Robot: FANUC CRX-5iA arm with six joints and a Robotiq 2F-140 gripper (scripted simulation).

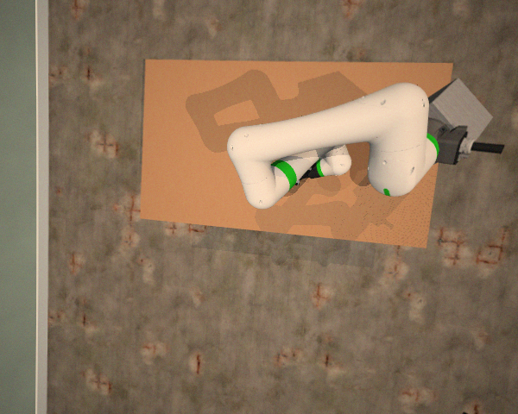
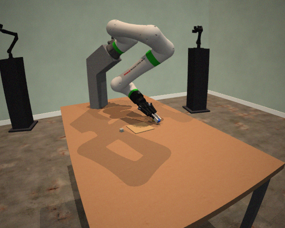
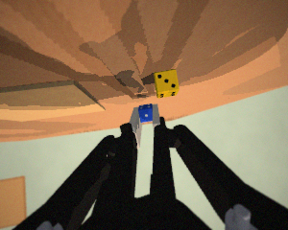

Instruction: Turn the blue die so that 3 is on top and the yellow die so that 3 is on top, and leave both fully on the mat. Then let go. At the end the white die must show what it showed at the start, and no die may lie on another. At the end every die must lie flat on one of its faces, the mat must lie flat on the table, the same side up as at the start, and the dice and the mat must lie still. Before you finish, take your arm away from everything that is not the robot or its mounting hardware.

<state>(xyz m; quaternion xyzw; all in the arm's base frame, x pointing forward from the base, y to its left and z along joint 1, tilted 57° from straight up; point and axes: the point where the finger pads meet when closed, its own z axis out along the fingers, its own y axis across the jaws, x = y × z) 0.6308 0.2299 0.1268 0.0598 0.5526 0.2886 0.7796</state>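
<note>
My gripper is now 60 mm past the yellow die and 30 mm above it. Round my hand: blue die: 20 mm ahead, 10 mm to the left, 20 mm below; then white die: 80 mm ahead, 250 mm to the right, 30 mm below; then tan mat: 50 mm ahead, 120 mm to the right, 40 mm below.
</note>
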